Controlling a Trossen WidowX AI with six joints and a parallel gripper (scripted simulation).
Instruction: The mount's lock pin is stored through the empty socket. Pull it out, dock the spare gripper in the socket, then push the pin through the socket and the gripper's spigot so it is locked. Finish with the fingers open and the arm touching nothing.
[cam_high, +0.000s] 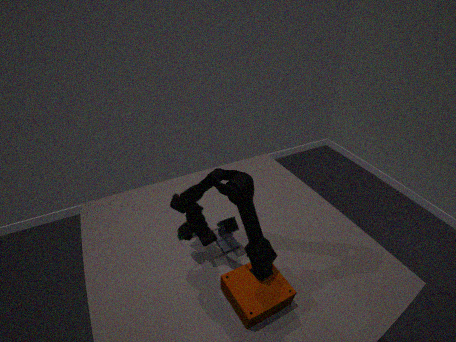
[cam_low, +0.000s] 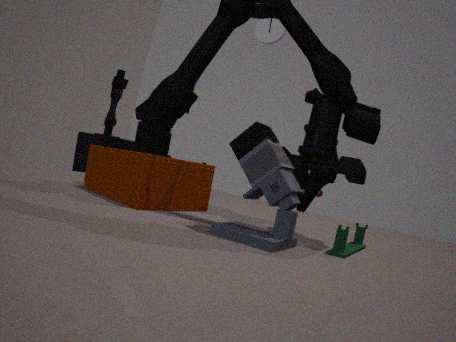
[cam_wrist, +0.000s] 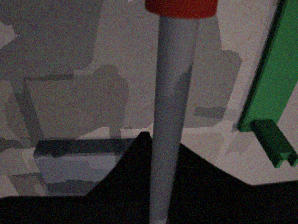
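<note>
My gripper tip is 20 mm past the grey mount and 80 mm to the left of it. Also, from my gripper tip: spare gripper (40 mm behind, 80 mm to the right, 70 mm above); green cradle (100 mm ahead, 20 mm to the left, 30 mm below).
</note>
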